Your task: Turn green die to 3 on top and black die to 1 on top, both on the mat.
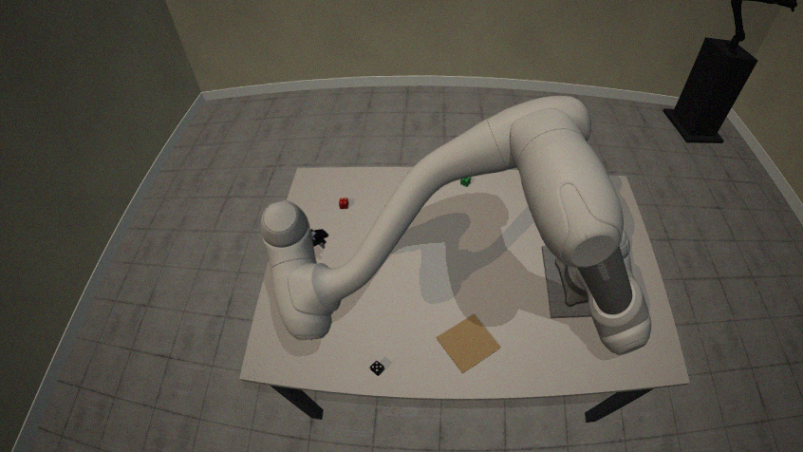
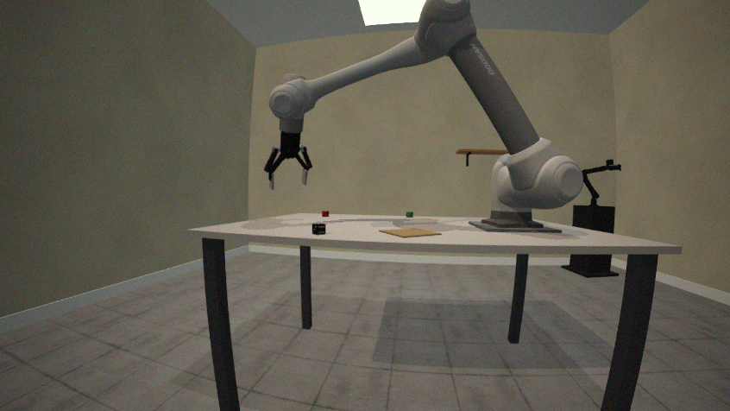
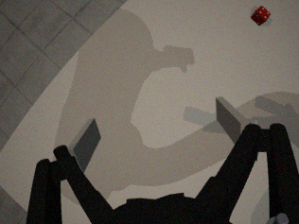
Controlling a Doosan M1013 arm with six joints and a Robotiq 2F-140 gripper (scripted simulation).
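Now: hand 55 cm past the green die, 42 cm to the left of it and 14 cm above it. The rest, counted from my hand: red die 8 cm behind, 35 cm to the right, 14 cm below; black die 20 cm behind, 29 cm to the left, 14 cm below; tan mat 47 cm behind, 22 cm to the left, 16 cm below.
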